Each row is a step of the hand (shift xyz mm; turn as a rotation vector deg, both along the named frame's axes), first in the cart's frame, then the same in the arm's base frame.
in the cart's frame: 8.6 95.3 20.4 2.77 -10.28 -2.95
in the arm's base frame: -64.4 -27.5 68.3 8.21 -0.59 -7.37
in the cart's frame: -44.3 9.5 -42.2 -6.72 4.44 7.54
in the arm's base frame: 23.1 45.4 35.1 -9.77 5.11 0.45
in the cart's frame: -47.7 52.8 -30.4 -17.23 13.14 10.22
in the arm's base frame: -9.5 39.9 65.6 -18.27 13.59 7.46
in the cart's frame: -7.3 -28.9 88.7 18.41 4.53 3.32
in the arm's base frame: -61.2 4.5 -70.6 -1.96 -19.15 0.07
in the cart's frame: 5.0 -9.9 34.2 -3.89 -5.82 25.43
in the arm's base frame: -22.9 -6.1 -27.0 -19.12 2.60 -17.98
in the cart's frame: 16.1 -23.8 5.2 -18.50 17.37 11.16
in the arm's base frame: 10.5 -11.9 -24.5 -21.44 13.98 10.65
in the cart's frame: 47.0 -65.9 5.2 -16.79 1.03 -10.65
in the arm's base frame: 37.3 -34.6 -63.2 5.57 17.21 8.32
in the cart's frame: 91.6 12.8 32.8 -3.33 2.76 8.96
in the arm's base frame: -18.5 -95.0 -16.5 -9.53 1.96 -2.08
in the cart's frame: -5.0 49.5 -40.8 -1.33 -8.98 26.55
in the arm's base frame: 8.2 -0.4 63.8 -18.01 0.56 -21.51
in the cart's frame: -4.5 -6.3 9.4 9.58 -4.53 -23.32
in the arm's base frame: -5.5 4.7 -9.8 23.60 -6.49 7.56
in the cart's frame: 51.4 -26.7 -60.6 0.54 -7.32 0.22
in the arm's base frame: 73.5 -40.1 4.2 3.65 0.78 -6.33
